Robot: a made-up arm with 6 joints. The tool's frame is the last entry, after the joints.
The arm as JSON. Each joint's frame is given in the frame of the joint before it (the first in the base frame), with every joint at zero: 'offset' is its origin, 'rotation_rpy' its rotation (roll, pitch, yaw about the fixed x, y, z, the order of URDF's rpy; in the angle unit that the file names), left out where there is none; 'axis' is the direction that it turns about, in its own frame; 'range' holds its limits. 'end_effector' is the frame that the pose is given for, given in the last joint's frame.
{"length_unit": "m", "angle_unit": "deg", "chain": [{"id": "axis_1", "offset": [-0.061, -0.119, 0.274], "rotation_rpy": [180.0, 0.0, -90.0], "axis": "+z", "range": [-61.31, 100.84]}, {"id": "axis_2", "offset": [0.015, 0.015, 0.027], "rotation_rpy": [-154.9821, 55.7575, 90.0], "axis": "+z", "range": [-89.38, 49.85]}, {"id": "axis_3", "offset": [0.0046, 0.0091, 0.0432], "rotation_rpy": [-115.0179, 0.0, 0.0], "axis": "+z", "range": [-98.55, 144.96]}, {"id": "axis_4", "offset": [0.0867, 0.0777, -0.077], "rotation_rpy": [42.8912, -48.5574, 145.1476], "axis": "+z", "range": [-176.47, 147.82]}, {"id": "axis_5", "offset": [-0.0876, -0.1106, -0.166], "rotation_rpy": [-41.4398, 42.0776, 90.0], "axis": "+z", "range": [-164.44, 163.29]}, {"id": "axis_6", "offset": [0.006, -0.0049, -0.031], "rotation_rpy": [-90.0, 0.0, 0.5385], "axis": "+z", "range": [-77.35, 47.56]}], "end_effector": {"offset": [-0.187, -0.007, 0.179], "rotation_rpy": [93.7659, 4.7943, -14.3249]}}
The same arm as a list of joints. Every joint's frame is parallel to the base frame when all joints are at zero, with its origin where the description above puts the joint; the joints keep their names.
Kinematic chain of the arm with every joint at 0, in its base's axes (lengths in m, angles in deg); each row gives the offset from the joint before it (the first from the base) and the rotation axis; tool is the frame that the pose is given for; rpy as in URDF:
axis_1: xyz -0.061 -0.119 0.274 axis -z
axis_2: xyz -0.015 -0.015 -0.027 axis 0.749103 0.422901 0.509902
axis_3: xyz 0.033 0.01 0.028 axis -y
axis_4: xyz -0.113 0.077 0.028 axis -0.674724 -0.484917 0.55642
axis_5: xyz 0.031 0.196 -0.09 axis +z
axis_6: xyz 0.006 -0.005 -0.031 axis +y
tool: xyz -0.187 0.179 0.007 rpy 4.99 -14.27 -4.95
Joint limits (deg, base to tool): -61.31..100.84 -89.38..49.85 -98.55..144.96 -176.47..147.82 -164.44..163.29 -77.35..47.56

